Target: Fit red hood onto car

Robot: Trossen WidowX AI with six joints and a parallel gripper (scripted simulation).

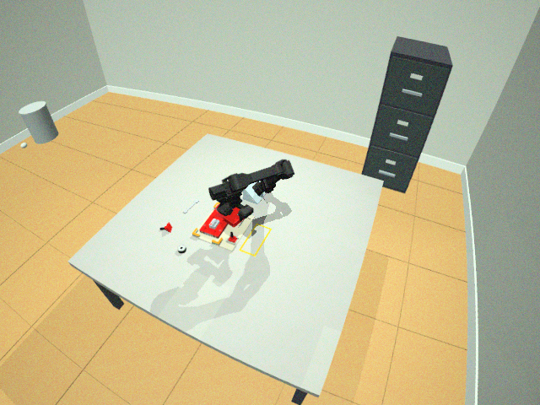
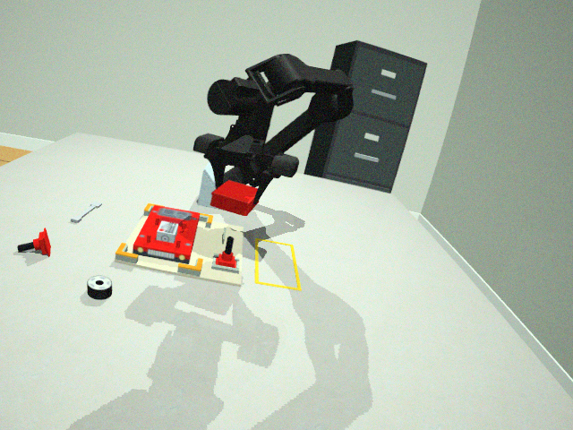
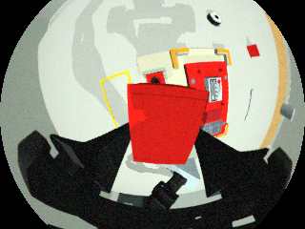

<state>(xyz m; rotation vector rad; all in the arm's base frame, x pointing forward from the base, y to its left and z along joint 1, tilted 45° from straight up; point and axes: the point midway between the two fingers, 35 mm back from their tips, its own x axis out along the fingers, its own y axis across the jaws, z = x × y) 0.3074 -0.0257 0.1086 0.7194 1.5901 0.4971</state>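
Right now my gripper tip is 3 cm short of the white engine block, 11 cm to the left of it and 9 cm above it. The rest, counted from my gripper tip: red hood (1 cm above); black post (5 cm ahead, 1 cm to the left, 8 cm below); black wheel (23 cm ahead, 17 cm to the right, 11 cm below).
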